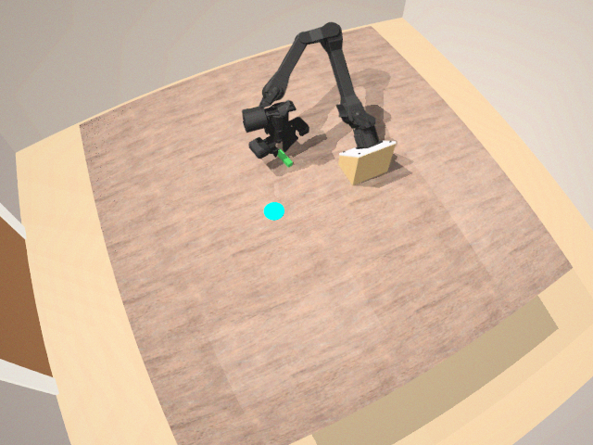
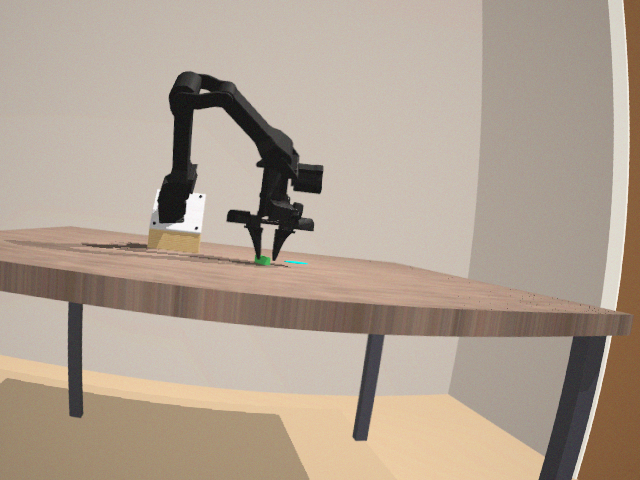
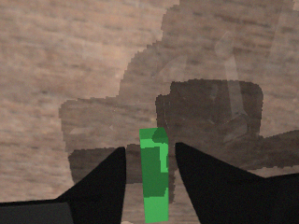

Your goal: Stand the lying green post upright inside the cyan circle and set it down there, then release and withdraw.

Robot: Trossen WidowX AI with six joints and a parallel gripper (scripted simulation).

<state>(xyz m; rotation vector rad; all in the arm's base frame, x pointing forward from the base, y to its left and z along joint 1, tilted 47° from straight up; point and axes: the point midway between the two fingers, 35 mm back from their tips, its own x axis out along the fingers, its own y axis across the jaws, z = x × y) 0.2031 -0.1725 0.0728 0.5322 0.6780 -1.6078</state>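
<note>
Right now the cyan circle is 12 cm ahead of my gripper tip, 16 cm to the left of it and 1 cm below it. Also, from my gripper tip: green post 2 cm to the left.
</note>
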